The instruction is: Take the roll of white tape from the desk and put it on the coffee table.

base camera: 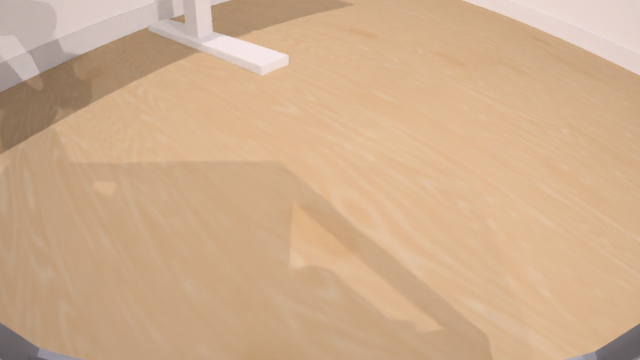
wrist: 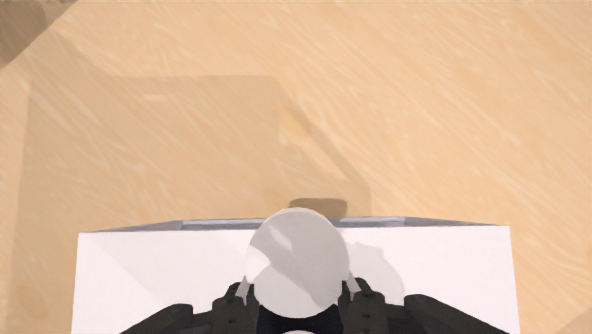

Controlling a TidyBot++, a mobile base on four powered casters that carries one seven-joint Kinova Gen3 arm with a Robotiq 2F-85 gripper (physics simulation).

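Places are measured from the arm's base along level axes (x ahead, y left, z up), in metres.
Pixels of known places: gripper, fingertip midpoint: (wrist: pixel 298 288).
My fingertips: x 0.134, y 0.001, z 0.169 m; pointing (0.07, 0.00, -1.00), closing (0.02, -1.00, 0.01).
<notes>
Behind a point stands the place of what it marks.
The roll of white tape (wrist: pixel 298 260) {x 0.153, y 0.001, z 0.193 m} shows as a pale round disc at the lower middle of the wrist view, partly in shadow. My gripper (wrist: pixel 298 288) {x 0.134, y 0.001, z 0.169 m} is shut on it, with one black finger on each side. The roll is held above the white top of my mobile base (wrist: pixel 125 275) {x 0.103, y 0.194, z -0.014 m}. The coffee table does not show in either view. The desk top does not show either; a white leg with a long flat foot (base camera: pixel 240 51) stands at the upper left of the base camera view.
A white wall with a baseboard (base camera: pixel 115 26) {x 1.238, y 0.757, z -0.345 m} runs behind the leg at the upper left. Another baseboard (base camera: pixel 565 35) {x 1.521, y -1.212, z -0.371 m} runs along the upper right. Wooden floor (base camera: pixel 450 165) {x 0.513, y -0.207, z -0.396 m} (wrist: pixel 450 100) {x 0.439, y -0.406, z -0.396 m} lies ahead of the base, with angular shadows across it.
</notes>
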